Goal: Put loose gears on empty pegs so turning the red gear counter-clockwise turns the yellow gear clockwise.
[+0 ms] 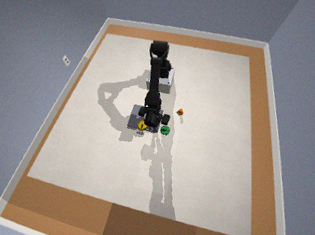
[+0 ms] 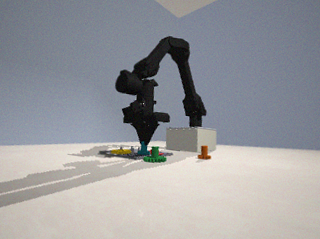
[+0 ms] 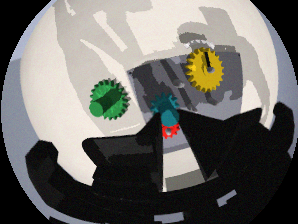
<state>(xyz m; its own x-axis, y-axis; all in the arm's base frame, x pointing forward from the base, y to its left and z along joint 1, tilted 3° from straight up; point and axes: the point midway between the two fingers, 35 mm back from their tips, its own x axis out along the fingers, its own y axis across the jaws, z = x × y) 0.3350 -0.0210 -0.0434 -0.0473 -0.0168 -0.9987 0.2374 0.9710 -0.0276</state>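
Now: the teal gear 10 mm below my gripper tip. From my gripper tip the other things lie so: green gear: 80 mm to the left, 40 mm ahead, 20 mm below; yellow gear: 80 mm to the right, 30 mm ahead, 20 mm below; orange gear: 160 mm to the left, 100 mm behind, 20 mm below.
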